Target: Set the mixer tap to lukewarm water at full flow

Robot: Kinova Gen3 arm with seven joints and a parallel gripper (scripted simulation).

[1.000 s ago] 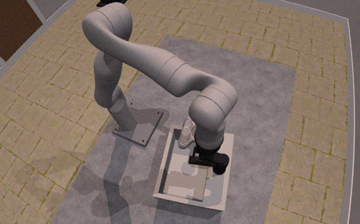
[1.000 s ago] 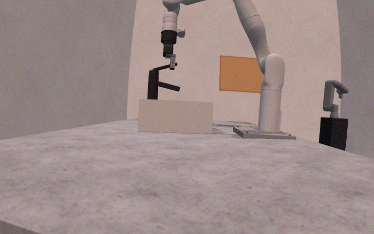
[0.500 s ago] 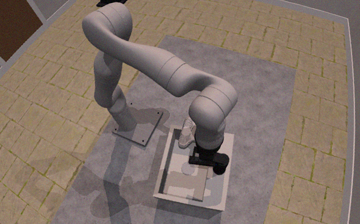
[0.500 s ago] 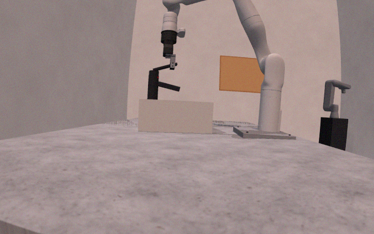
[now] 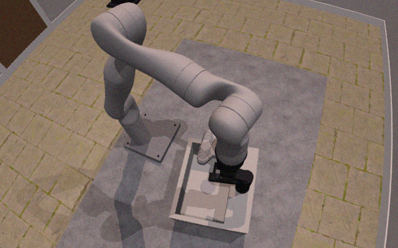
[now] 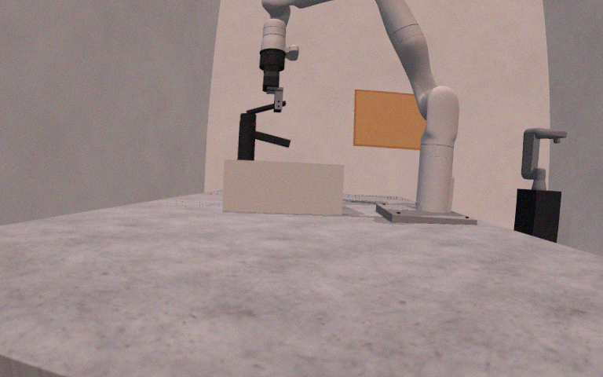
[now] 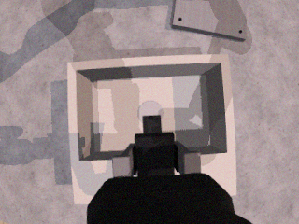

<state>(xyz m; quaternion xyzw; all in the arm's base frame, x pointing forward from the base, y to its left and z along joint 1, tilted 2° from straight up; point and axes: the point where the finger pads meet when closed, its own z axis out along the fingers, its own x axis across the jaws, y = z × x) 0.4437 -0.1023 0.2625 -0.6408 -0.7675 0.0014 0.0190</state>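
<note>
The lever lies 3 cm ahead of my hand, 1 cm to the left of it and 1 cm below it. Round my hand: black mixer tap 6 cm ahead, 1 cm to the left, 6 cm below; sink basin 3 cm behind, 1 cm to the right, 26 cm below.
</note>
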